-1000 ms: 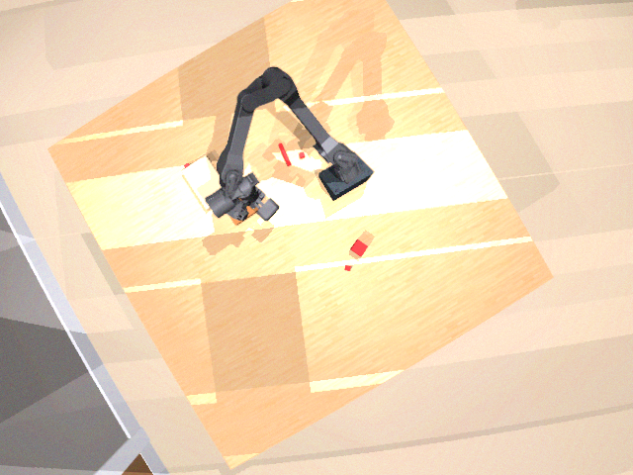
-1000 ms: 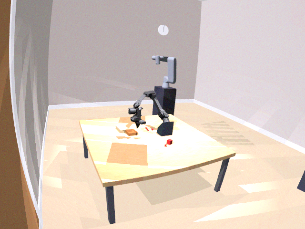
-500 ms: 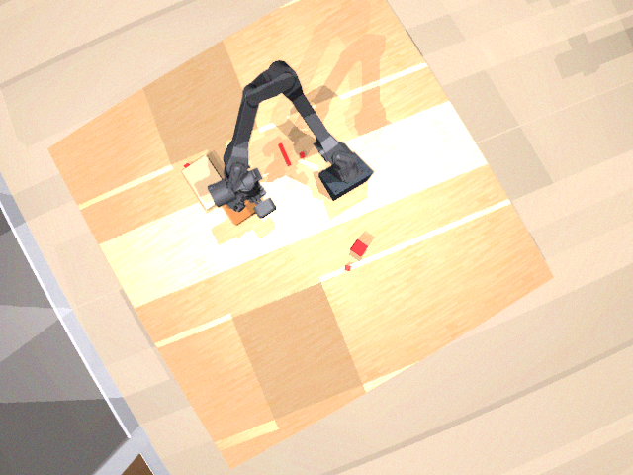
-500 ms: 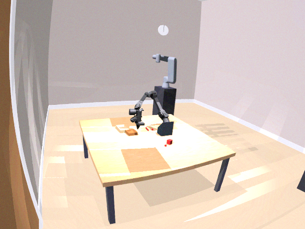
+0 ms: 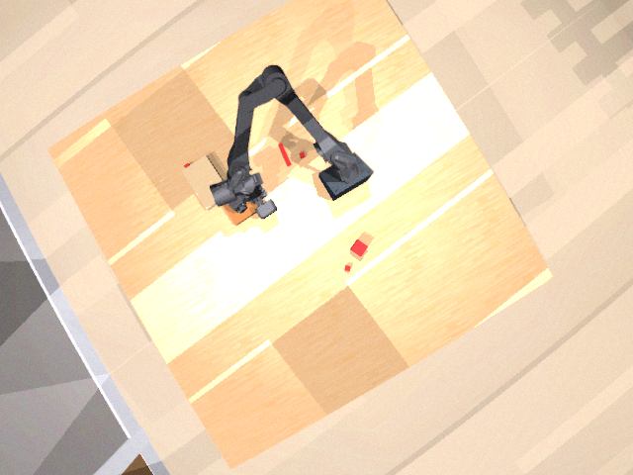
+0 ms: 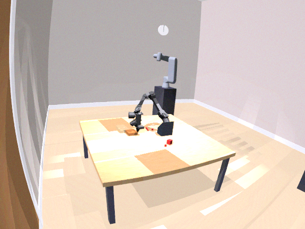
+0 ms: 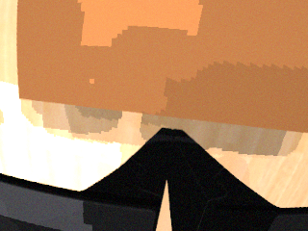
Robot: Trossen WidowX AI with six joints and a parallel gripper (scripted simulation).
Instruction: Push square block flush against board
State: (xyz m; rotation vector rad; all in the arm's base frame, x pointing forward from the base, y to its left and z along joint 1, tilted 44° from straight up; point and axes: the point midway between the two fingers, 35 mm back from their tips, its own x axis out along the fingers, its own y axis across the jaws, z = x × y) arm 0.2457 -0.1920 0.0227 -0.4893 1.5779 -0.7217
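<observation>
Now: the square block 7 cm ahead of my gripper tip, 1 cm to the right of it and 1 cm above it. Also, from my gripper tip: red stick 15 cm behind, 4 cm to the right; board 14 cm to the right, 11 cm ahead, 1 cm above; red cube 35 cm to the left, 15 cm behind, 1 cm above.
</observation>
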